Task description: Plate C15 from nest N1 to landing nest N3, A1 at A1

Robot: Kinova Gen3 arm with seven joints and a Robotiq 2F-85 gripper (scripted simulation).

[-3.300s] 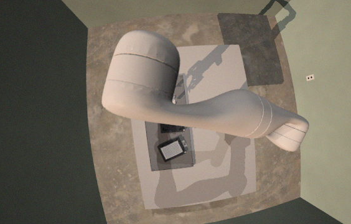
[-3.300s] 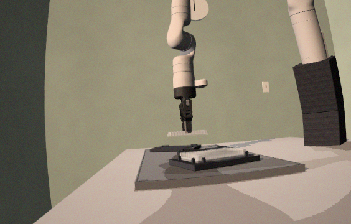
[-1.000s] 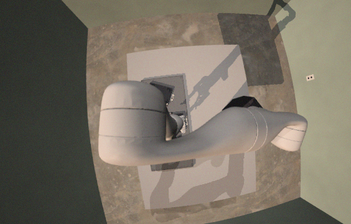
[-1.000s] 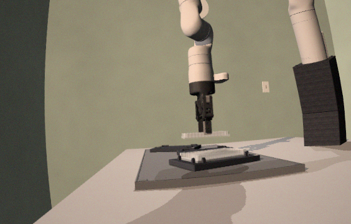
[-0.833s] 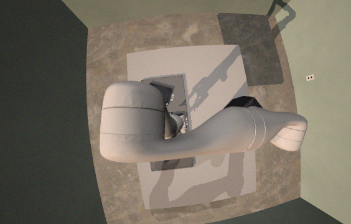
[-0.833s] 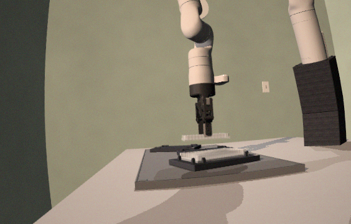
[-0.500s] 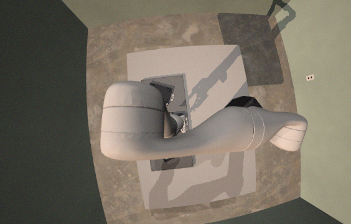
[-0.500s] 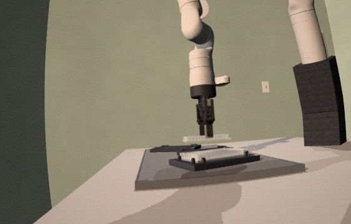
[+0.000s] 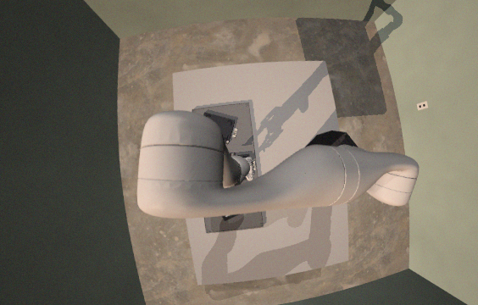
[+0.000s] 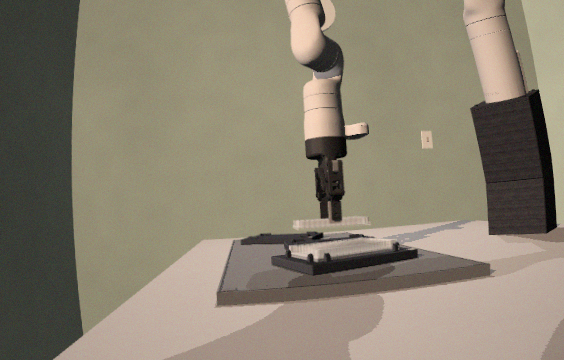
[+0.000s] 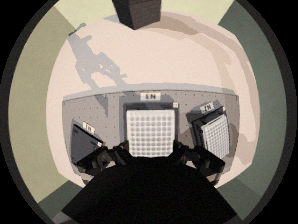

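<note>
Now: hand 5 cm above the landing nest N3. Also, from my hand: nest label: 17 cm to the right, 5 cm below, 4 cm behind; then black nest N2: 18 cm to the left, 5 cm below, 4 cm ahead; then plate nest N1: 22 cm to the right, 5 cm below, 4 cm ahead.
</note>
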